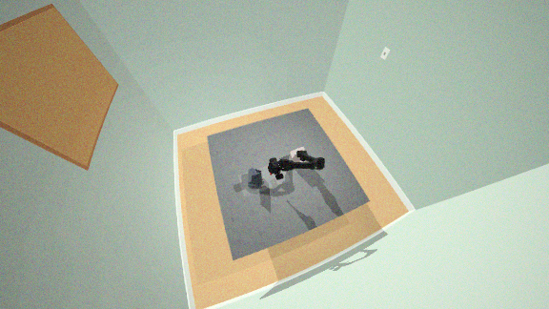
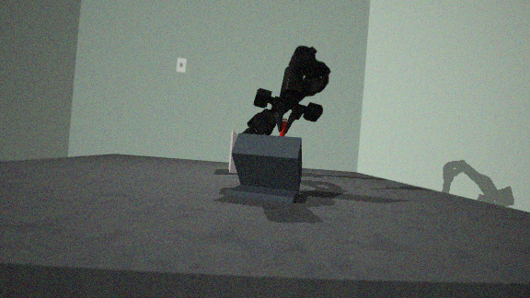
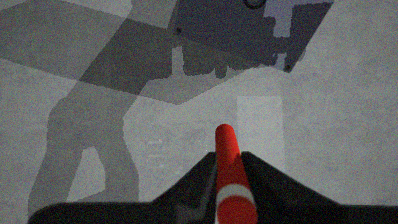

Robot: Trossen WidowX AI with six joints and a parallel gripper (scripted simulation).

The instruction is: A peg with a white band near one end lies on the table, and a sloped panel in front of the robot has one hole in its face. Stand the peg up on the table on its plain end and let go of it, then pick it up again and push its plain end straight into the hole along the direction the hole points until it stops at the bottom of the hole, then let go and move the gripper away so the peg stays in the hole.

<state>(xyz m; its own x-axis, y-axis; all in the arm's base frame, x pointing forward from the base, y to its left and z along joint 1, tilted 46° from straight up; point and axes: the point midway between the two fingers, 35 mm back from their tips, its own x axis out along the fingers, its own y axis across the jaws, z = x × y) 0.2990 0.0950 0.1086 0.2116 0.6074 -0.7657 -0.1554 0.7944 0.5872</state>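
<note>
The sloped panel lies 16 cm ahead of my gripper tip, 8 cm below it and 3 cm to the right of it. Also, from my gripper tip: thin base plate (18 cm ahead, 14 cm below, 3 cm to the right); red peg (1 cm behind, 1 cm above).
</note>
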